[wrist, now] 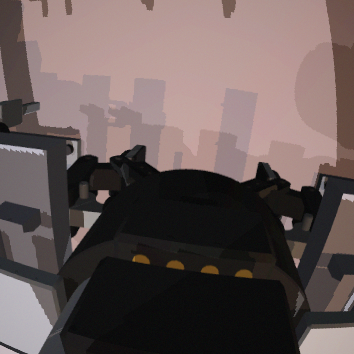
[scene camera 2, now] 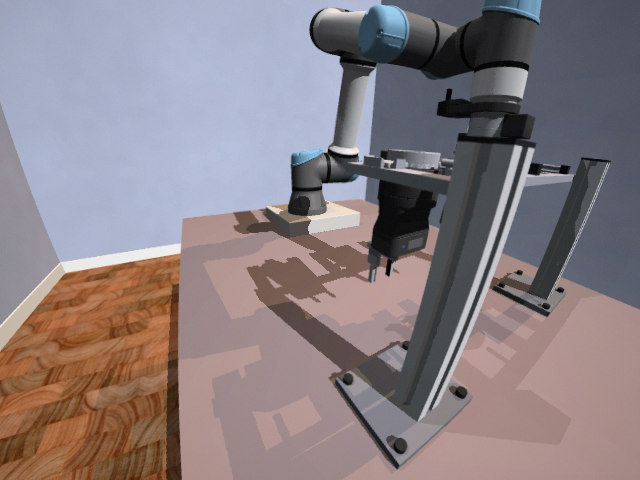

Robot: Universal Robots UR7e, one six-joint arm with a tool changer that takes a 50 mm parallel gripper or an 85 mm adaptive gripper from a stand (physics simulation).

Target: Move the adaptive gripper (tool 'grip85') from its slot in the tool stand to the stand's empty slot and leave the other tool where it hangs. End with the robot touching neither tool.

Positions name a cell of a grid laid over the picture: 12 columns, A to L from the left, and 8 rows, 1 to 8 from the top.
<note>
In view: a hanging tool (scene camera 2: H4), an adaptive gripper (wrist: G5) and a tool stand (wrist: B6).
</note>
